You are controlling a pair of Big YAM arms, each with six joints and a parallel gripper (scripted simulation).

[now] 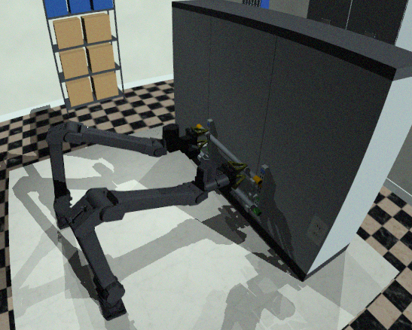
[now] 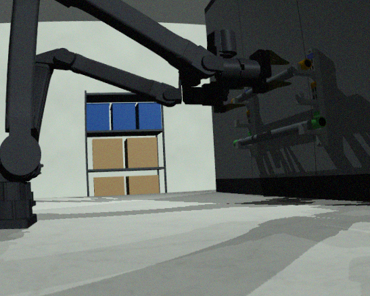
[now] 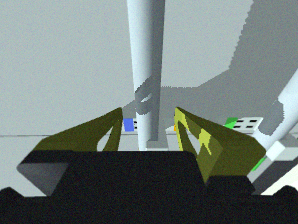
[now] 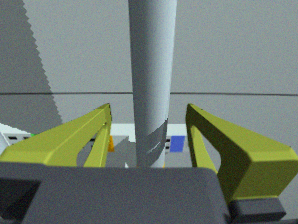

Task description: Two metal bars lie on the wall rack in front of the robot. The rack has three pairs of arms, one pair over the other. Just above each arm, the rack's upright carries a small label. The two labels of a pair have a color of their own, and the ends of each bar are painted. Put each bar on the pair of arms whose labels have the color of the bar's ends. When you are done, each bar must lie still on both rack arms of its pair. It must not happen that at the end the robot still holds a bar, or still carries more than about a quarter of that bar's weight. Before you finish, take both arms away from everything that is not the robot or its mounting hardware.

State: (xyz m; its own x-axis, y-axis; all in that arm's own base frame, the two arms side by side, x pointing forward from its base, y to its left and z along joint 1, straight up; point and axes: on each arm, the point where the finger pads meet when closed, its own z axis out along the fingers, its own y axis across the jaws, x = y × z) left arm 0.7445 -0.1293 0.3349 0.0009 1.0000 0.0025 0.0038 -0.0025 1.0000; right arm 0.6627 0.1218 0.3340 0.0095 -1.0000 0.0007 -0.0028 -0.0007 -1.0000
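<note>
My left gripper is now 1 cm past the orange-ended bar and 15 cm to the left of it. From my left hand the other things lie so: green-ended bar: 1 cm behind, 16 cm to the right, 15 cm below; then grey cabinet wall: 19 cm ahead, 14 cm to the right, 12 cm above; then wall outlet: 4 cm behind, 67 cm to the right, 3 cm below.
</note>
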